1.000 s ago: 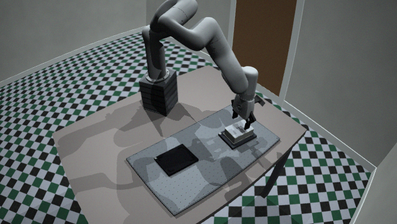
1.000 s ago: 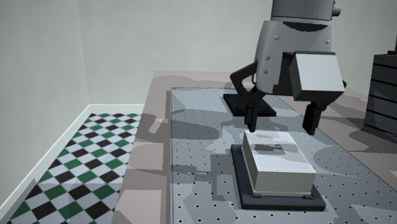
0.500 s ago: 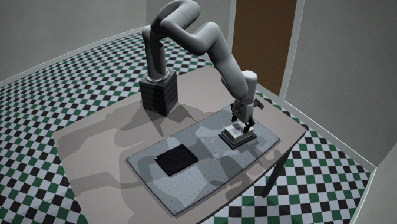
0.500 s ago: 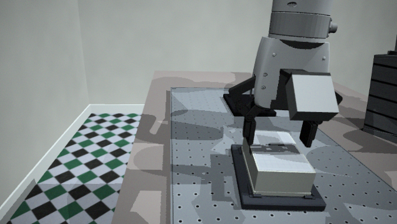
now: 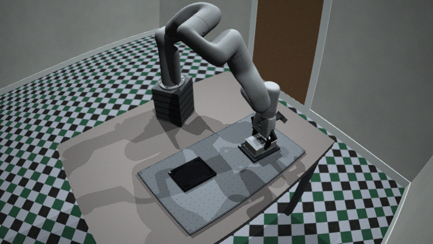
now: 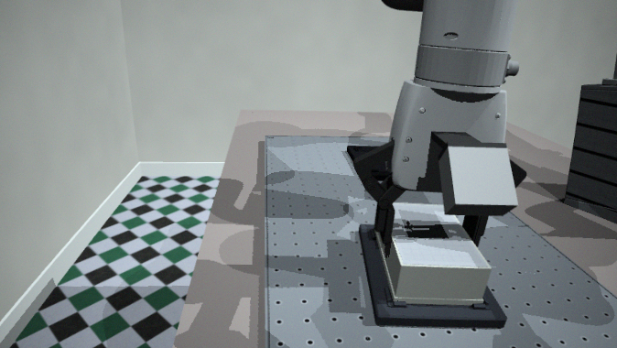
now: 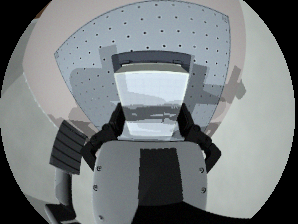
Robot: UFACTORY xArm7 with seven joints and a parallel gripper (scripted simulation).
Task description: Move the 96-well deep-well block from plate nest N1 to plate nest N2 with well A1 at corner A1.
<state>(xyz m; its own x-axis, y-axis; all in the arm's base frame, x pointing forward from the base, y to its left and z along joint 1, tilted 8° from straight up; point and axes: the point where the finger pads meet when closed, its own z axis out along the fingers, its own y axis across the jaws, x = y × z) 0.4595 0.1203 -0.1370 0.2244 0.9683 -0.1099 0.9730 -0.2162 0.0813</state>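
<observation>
The 96-well deep-well block lies 2 cm below my hand. The rest, counted from my hand: plate nest N2: 33 cm to the right, 9 cm behind, 5 cm below; then white A1 mark: 7 cm behind, 6 cm to the right, 4 cm below; then plate nest N1: 5 cm below.
</observation>
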